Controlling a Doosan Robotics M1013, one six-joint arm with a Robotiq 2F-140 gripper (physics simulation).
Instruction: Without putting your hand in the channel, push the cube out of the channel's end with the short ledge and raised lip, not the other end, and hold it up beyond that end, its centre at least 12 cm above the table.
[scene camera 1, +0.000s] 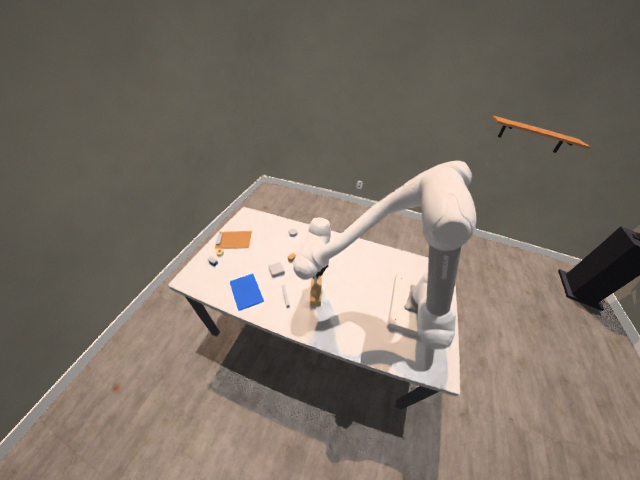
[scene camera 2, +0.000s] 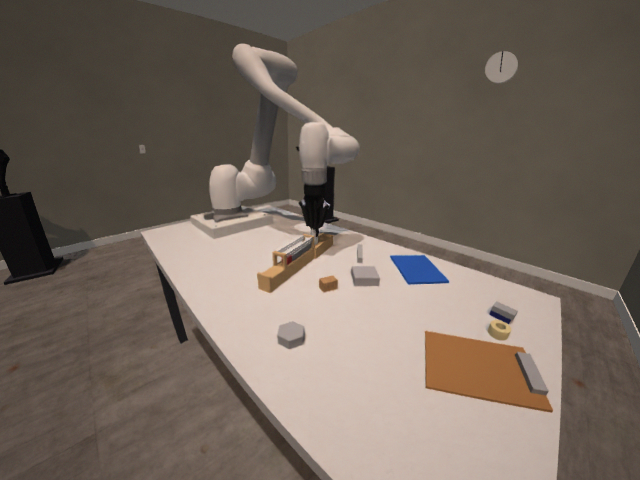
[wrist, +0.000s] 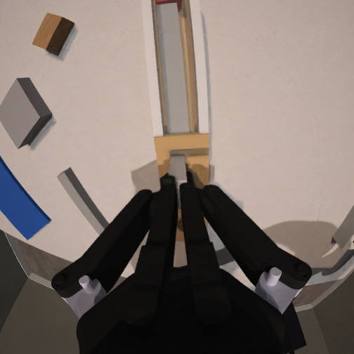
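A long wooden channel (scene camera 1: 315, 295) (scene camera 2: 270, 279) (wrist: 182, 142) with pale side walls lies on the white table (scene camera 2: 371, 392). A grey rod (wrist: 172, 70) (scene camera 2: 302, 247) lies lengthwise inside it. The red cube (wrist: 168, 1) (scene camera 2: 288, 257) sits in the channel at the rod's far end, at the top edge of the wrist view. My gripper (wrist: 178, 179) (scene camera 2: 314, 234) (scene camera 1: 316, 281) is shut and empty. It points down at the channel's end nearest the robot base, with its fingertips right at the rod's near end. The channel's other end extends past the cube as a wooden ledge.
Left of the channel in the wrist view are a tan block (wrist: 53, 32) (scene camera 2: 328, 283), a grey block (wrist: 22, 110) (scene camera 2: 365, 274), a thin grey bar (wrist: 82, 200) and a blue mat (wrist: 17, 207) (scene camera 2: 418, 269). A grey hexagon (scene camera 2: 290, 334), an orange mat (scene camera 2: 475, 369) and a tape roll (scene camera 2: 499, 329) lie farther off.
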